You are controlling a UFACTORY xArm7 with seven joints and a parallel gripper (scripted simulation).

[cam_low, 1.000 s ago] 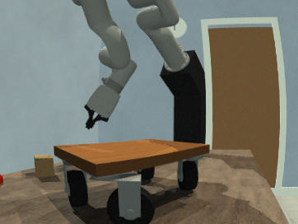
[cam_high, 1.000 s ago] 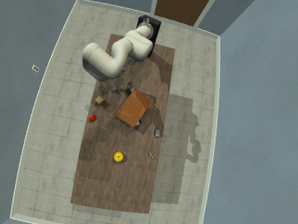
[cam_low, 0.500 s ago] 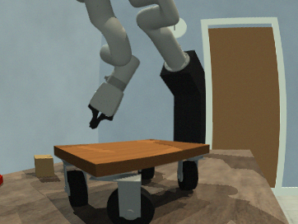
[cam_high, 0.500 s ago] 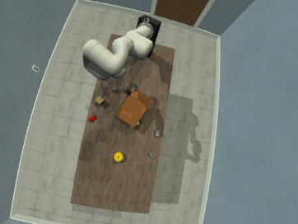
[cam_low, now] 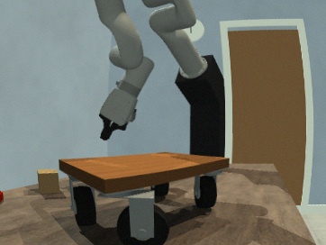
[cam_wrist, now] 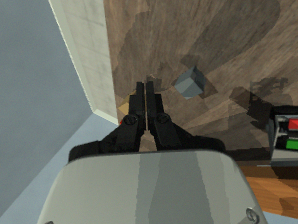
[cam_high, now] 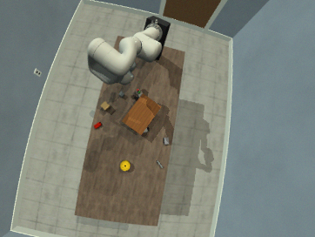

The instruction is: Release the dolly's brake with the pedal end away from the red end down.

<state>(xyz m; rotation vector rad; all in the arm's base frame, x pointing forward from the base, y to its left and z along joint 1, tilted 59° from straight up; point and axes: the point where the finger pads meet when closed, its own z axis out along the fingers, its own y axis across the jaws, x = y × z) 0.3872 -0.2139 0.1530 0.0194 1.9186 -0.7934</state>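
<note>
The brake pedal lies 40 mm ahead of my hand, 190 mm to the left of it and 90 mm below it. From my hand the other things lie so: grey cube 70 mm ahead, 30 mm to the left, 150 mm below; then red block 380 mm ahead, 140 mm to the right, 150 mm below; then tan cube 200 mm ahead, 90 mm to the right, 140 mm below.
</note>
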